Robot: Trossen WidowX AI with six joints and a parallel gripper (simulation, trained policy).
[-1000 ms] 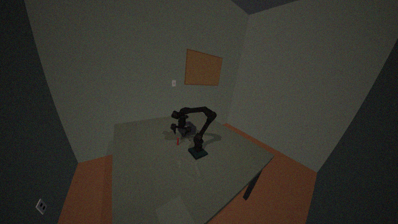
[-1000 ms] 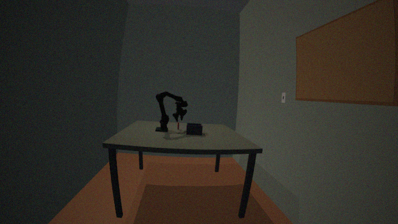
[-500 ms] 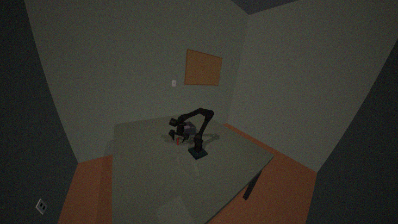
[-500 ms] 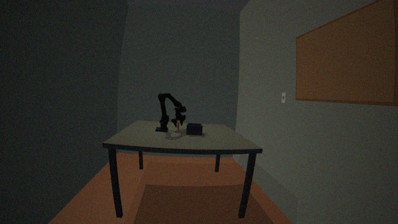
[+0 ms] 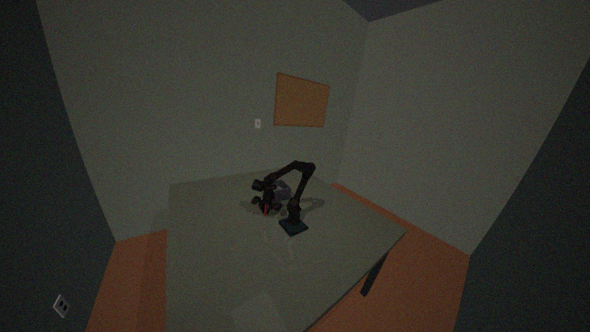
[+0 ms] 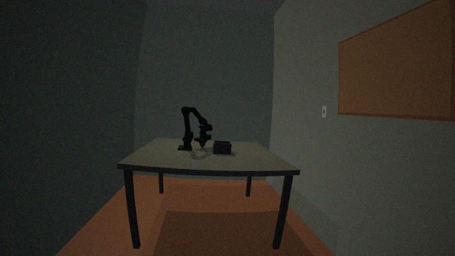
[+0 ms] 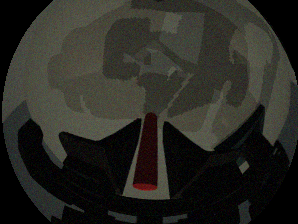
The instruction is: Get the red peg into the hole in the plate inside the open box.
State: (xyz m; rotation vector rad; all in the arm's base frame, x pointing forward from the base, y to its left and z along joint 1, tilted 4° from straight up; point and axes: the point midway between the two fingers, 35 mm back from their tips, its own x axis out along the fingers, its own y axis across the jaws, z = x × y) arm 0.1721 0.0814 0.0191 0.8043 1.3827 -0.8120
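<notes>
The plate is 14 cm ahead of my gripper tip, 22 cm to the right of it and 3 cm above it. Also, from my gripper tip: red peg (3 cm above); box (14 cm ahead, 22 cm to the right, 2 cm above).
</notes>
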